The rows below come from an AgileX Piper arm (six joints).
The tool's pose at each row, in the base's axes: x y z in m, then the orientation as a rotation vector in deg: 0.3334 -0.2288 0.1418 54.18 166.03 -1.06; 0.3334 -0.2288 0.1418 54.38 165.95 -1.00; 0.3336 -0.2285 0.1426 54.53 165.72 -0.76; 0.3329 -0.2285 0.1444 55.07 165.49 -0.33; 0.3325 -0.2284 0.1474 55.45 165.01 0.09; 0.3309 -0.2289 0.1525 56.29 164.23 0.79; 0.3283 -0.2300 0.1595 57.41 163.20 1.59; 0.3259 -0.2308 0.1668 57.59 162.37 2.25; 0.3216 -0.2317 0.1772 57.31 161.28 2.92; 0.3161 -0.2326 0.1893 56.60 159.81 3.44; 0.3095 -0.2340 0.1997 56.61 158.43 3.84
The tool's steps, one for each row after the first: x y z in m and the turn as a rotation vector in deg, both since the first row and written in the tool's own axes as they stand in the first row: 0.0000 0.0000 0.0000 -0.04 0.00 0.14; -0.0001 0.0004 -0.0008 -0.23 -0.12 0.29; 0.0003 0.0000 -0.0026 -0.50 -0.08 0.69; 0.0004 -0.0001 -0.0057 -0.85 -0.32 1.04; 0.0010 -0.0014 -0.0109 -1.40 -0.63 1.75; 0.0018 -0.0037 -0.0180 -2.05 -1.04 2.70; 0.0025 -0.0056 -0.0254 -2.67 -1.59 3.02; 0.0045 -0.0087 -0.0361 -3.45 -2.50 3.11; 0.0073 -0.0124 -0.0486 -4.30 -3.92 3.02; 0.0108 -0.0173 -0.0595 -4.96 -5.06 3.35
